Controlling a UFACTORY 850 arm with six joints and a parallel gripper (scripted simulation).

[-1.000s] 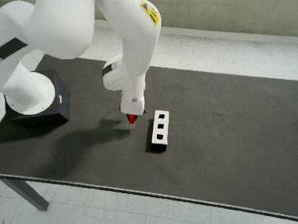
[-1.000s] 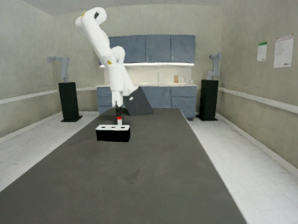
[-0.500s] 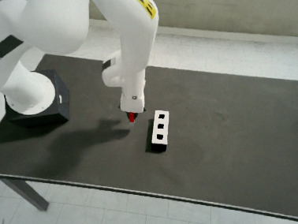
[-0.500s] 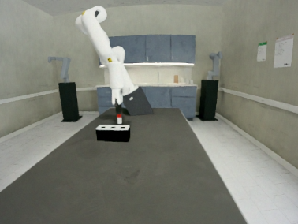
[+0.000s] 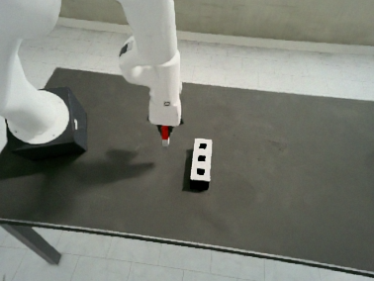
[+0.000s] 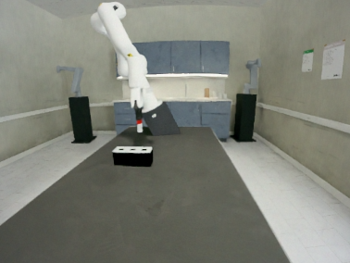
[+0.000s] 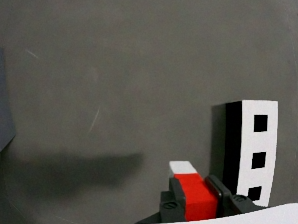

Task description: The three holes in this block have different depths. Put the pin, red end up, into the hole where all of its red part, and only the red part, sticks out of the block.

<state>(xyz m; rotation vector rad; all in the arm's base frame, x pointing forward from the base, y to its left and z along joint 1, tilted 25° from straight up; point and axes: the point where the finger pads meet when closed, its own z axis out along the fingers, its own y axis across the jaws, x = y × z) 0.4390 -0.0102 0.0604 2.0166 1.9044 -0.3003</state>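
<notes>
Right now the block is 180 mm below my hand, 140 mm ahead of it and 20 mm to the right of it. The rest, counted from my hand: pin 10 mm below.
</notes>
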